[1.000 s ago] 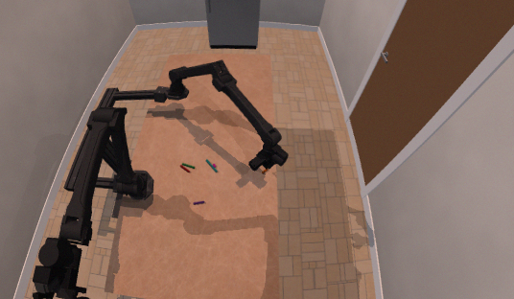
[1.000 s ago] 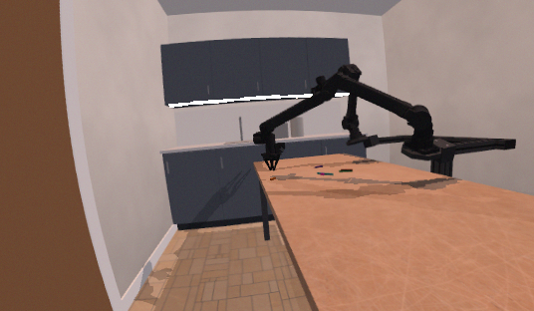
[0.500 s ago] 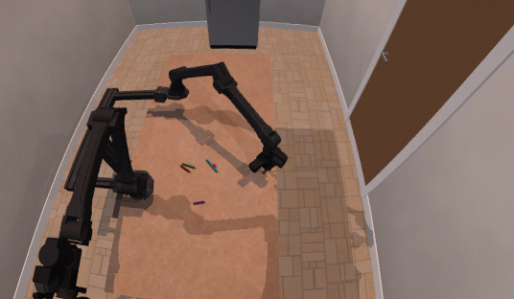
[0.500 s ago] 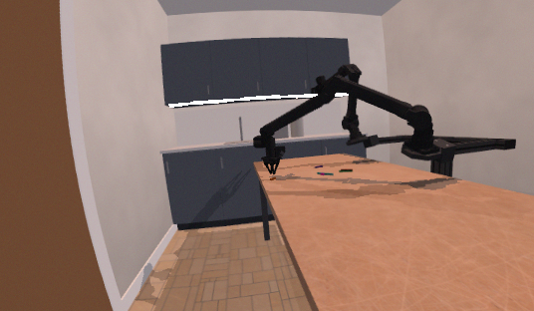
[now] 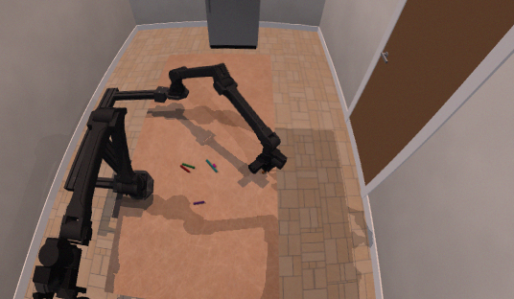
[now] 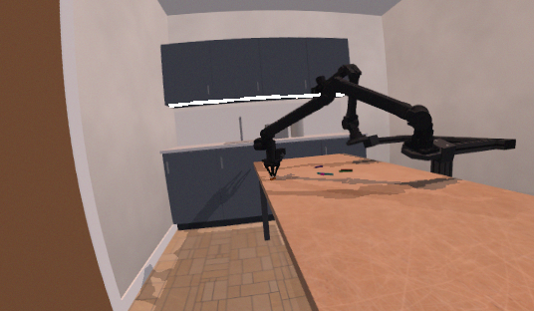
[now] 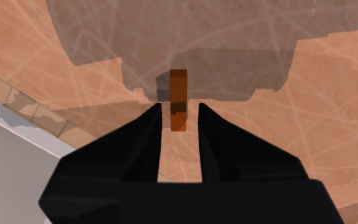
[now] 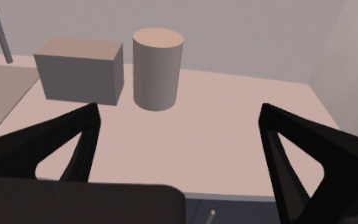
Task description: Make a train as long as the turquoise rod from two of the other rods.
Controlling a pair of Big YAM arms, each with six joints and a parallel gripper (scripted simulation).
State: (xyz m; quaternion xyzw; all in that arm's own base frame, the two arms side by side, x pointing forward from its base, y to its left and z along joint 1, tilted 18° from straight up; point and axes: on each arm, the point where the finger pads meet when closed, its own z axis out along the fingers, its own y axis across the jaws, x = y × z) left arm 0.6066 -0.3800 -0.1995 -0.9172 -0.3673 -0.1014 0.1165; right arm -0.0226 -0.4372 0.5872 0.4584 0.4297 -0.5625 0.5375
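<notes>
Now: the orange rod 2 cm below my left hand. Round my left hand: red rod (46 cm behind, 6 cm to the right, 2 cm below); green rod (44 cm behind, 4 cm to the right, 2 cm below); turquoise rod (31 cm behind, 2 cm below, 1 cm to the right).
</notes>
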